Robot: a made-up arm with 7 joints.
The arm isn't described. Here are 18 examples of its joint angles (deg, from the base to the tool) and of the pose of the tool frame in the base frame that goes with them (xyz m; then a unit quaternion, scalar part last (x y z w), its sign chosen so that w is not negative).
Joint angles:
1: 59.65 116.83 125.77 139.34 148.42 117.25 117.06
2: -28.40 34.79 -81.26 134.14 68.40 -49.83 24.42
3: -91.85 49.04 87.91 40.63 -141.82 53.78 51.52
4: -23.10 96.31 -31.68 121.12 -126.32 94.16 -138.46
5: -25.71 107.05 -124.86 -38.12 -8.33 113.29 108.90
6: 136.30 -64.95 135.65 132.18 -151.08 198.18 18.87
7: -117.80 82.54 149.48 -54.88 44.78 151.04 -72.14
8: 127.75 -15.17 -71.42 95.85 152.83 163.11 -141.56
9: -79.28 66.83 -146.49 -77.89 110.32 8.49 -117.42
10: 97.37 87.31 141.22 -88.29 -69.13 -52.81 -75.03
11: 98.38 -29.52 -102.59 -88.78 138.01 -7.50 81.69
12: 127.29 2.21 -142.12 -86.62 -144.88 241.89 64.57
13: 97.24 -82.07 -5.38 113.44 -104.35 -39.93 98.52
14: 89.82 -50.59 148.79 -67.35 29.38 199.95 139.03
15: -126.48 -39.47 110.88 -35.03 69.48 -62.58 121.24
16: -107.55 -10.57 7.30 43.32 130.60 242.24 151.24
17: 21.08 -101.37 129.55 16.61 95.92 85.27 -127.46
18: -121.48 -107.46 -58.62 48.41 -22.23 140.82 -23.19
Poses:
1: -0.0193 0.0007 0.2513 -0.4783 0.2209 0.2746 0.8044
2: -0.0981 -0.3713 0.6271 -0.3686 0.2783 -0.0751 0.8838
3: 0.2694 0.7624 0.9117 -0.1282 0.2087 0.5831 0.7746
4: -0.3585 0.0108 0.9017 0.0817 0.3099 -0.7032 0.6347
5: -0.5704 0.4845 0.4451 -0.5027 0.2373 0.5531 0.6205
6: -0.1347 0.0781 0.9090 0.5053 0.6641 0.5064 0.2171
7: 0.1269 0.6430 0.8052 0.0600 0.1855 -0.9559 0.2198
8: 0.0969 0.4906 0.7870 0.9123 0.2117 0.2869 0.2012
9: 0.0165 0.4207 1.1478 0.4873 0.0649 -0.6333 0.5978
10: 0.3843 -0.3406 0.8790 0.6371 -0.4748 -0.3372 0.5049
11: -0.4329 0.4143 0.7794 0.6683 0.7270 0.1574 0.0122
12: -0.2362 0.2259 0.8335 0.1404 0.5697 0.2110 0.7818
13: 0.0604 0.4819 0.0042 0.1583 0.3972 0.7452 0.5118
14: 0.2269 0.6312 0.7015 0.6021 0.7153 -0.3541 0.0214
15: -0.5469 -0.2527 1.2106 -0.5973 0.4327 -0.3081 0.6009
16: 0.0176 -0.3953 1.1669 -0.5367 0.7743 0.3267 0.0754
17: 0.7952 0.4096 0.4230 -0.5690 0.3914 -0.3069 0.6548
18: -0.6014 -0.4959 0.1223 0.8609 -0.1443 -0.0966 0.4783
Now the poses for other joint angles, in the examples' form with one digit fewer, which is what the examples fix.
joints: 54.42 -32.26 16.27 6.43 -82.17 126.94 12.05
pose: 0.190 0.322 1.259 0.122 -0.321 -0.933 0.106
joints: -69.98 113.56 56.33 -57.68 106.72 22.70 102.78
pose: -0.566 0.470 -0.099 0.835 0.506 0.009 0.218
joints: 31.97 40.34 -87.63 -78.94 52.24 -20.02 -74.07
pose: -0.538 0.117 0.987 0.204 0.148 0.451 0.856
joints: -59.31 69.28 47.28 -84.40 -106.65 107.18 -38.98
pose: -0.490 0.342 0.244 -0.675 -0.640 0.207 0.304
